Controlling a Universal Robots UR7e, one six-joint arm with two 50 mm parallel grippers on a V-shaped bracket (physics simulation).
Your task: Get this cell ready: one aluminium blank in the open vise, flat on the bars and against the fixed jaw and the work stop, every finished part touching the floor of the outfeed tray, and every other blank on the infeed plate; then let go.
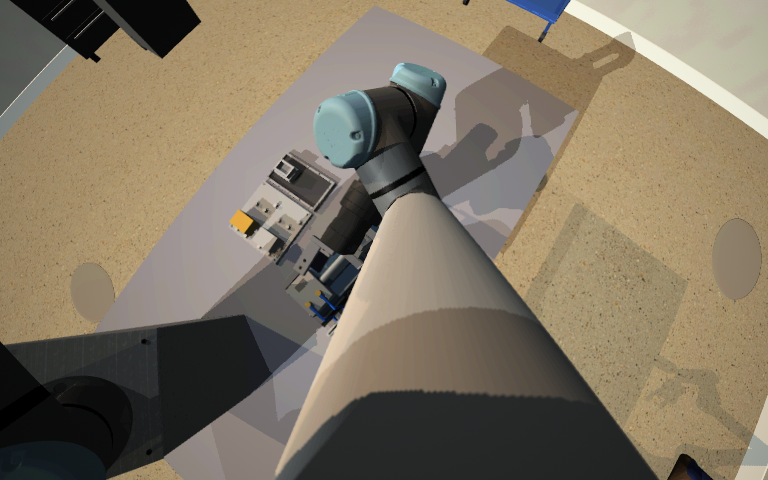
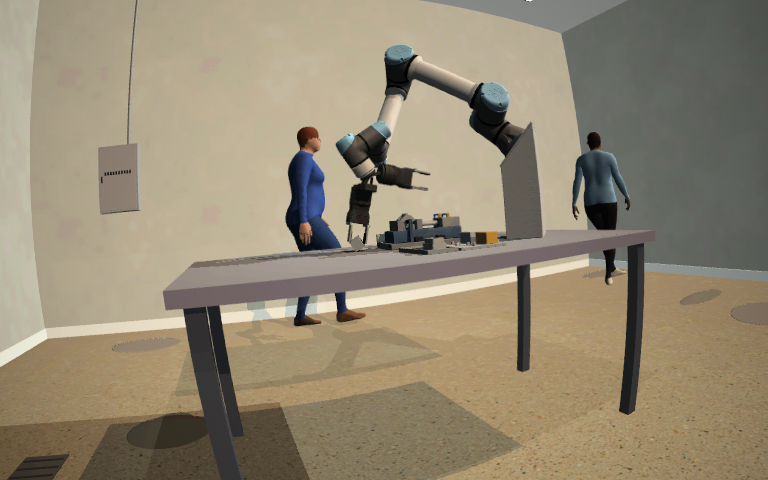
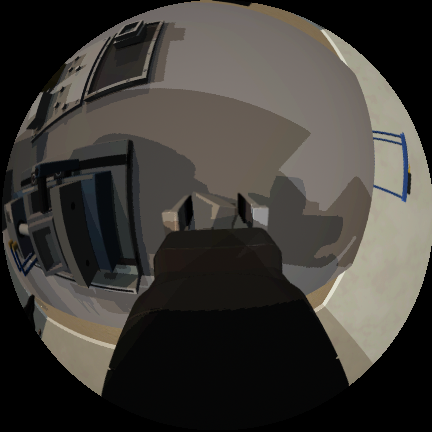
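Seen in the pictures: hand, its tool point: [image 2: 357,237] [image 3: 214,207]; arm's base, origin of its link: [image 1: 67,431] [image 2: 519,147].
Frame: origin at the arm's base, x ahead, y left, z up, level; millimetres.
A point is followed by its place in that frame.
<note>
A grey aluminium block [image 2: 356,243] {x 633, y -245, z -328 mm} [image 3: 204,212] {x 616, y -250, z -314 mm}, tilted, is between the spread fingertips of the lower gripper [image 2: 357,234] {x 627, y -246, z -308 mm} [image 3: 216,207] {x 627, y -246, z -308 mm}, low over the table. The gripper looks open; contact with the block is unclear. The vise [image 2: 424,230] {x 417, y -142, z -302 mm} [image 3: 75,230] {x 493, y -216, z -277 mm} is beside it; whether a blank is between its jaws is unclear. An orange block [image 1: 241,221] {x 375, y 116, z -314 mm} [image 2: 486,237] {x 401, y 142, z -329 mm} and a grey block [image 1: 266,240] {x 358, y 21, z -313 mm} [image 2: 467,237] {x 383, y 38, z -330 mm} stand on the infeed plate [image 1: 283,212] {x 449, y 35, z -349 mm}. A small hollow grey part [image 1: 289,174] {x 551, y 58, z -320 mm} [image 2: 436,243] {x 577, y 110, z -331 mm} is at a corner of the outfeed tray [image 1: 324,196] {x 537, y -56, z -346 mm} [image 3: 155,50] {x 599, y 0, z -351 mm}; floor contact is unclear.
The second gripper [image 2: 427,181] points sideways above the vise. The grey mount panel [image 2: 522,192] {x 108, y 72, z -189 mm} stands behind the fixtures. Blue handles with yellow ends [image 1: 325,302] {x 292, y -206, z -262 mm} are at the vise. A person in blue [image 2: 307,181] and another person [image 2: 600,175] stand beyond the table [image 2: 396,277] {x 821, y 257, z -381 mm}.
</note>
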